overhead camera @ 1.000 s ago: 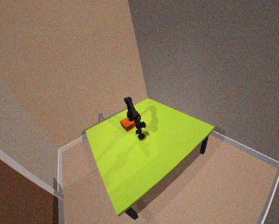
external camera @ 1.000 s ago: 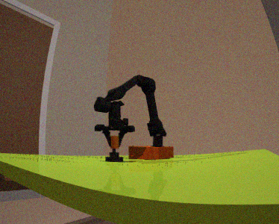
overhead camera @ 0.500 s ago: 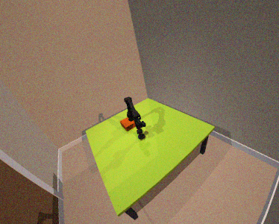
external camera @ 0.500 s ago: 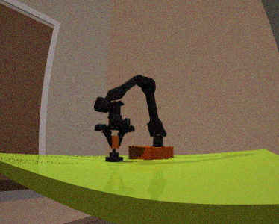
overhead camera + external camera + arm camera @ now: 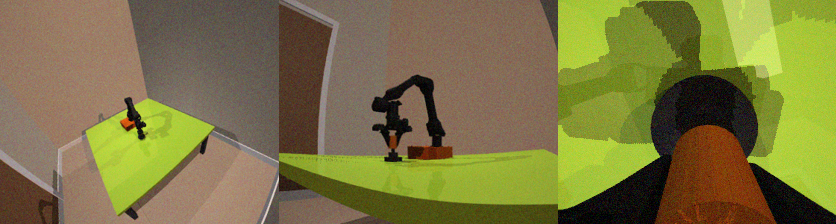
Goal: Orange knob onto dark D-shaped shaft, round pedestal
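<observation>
My gripper tip is now 2 cm below the orange knob. The rest, counted from my gripper tip: pedestal 4 cm below.
</observation>
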